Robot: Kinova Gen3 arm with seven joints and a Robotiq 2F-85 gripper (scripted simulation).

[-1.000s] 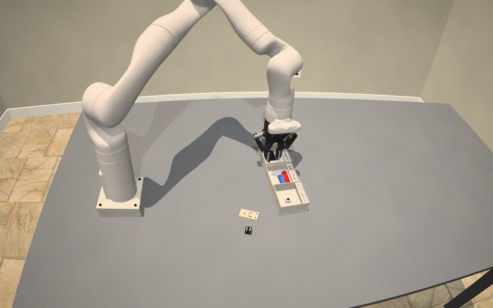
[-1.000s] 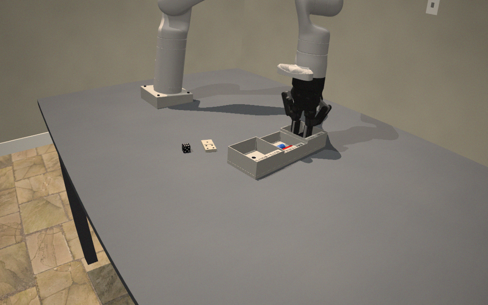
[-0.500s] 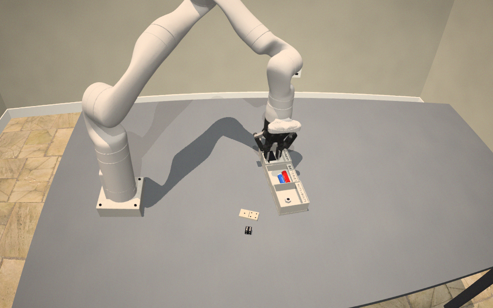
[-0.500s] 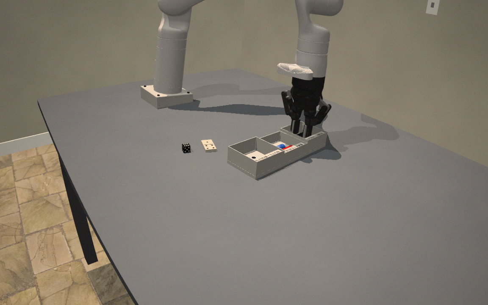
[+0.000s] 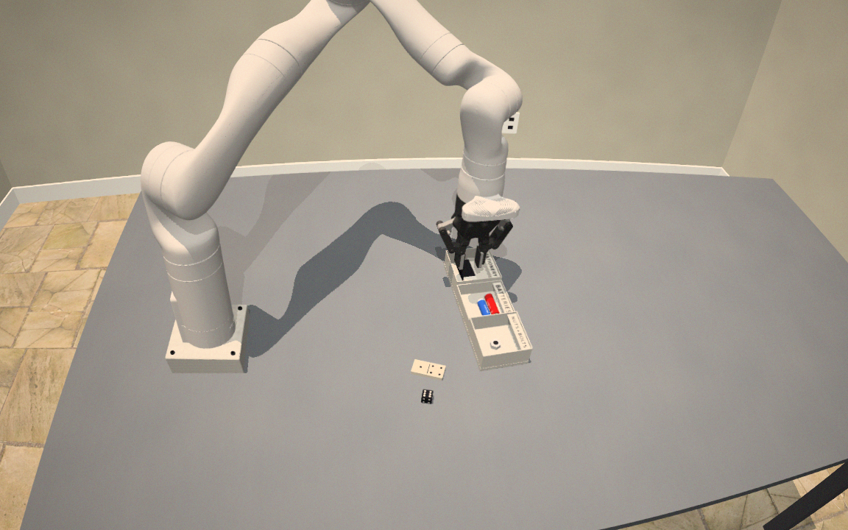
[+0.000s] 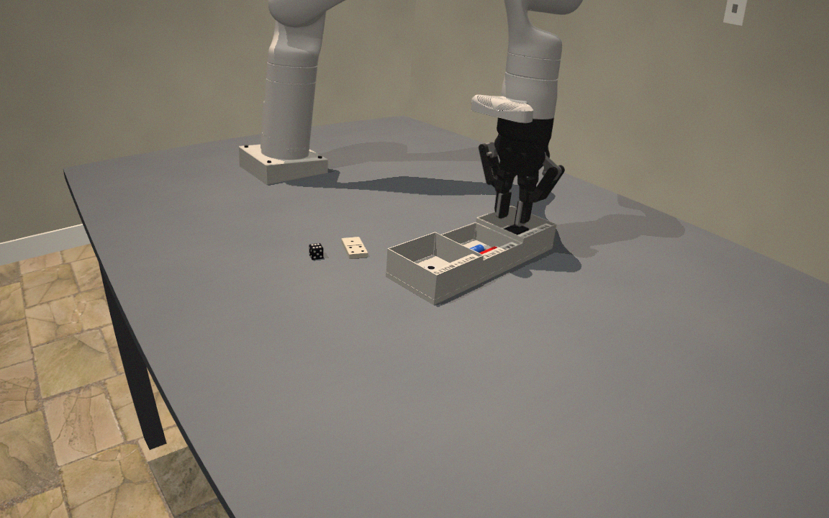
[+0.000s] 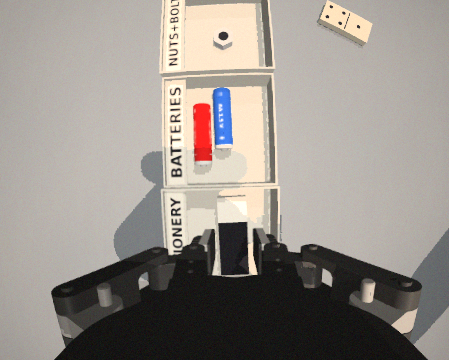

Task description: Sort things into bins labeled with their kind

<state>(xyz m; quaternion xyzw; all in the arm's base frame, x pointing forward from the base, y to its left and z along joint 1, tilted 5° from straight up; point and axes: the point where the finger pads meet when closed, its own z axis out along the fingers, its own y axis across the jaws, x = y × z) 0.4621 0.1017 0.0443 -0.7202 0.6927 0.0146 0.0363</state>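
The black-and-white eraser is 40 mm below my hand. From my hand the other things lie so: blue battery: 90 mm to the right, 40 mm below, 10 mm ahead; then bin row: 80 mm to the right, 40 mm below, 10 mm ahead; then red battery: 80 mm to the right, 40 mm below, 30 mm ahead.
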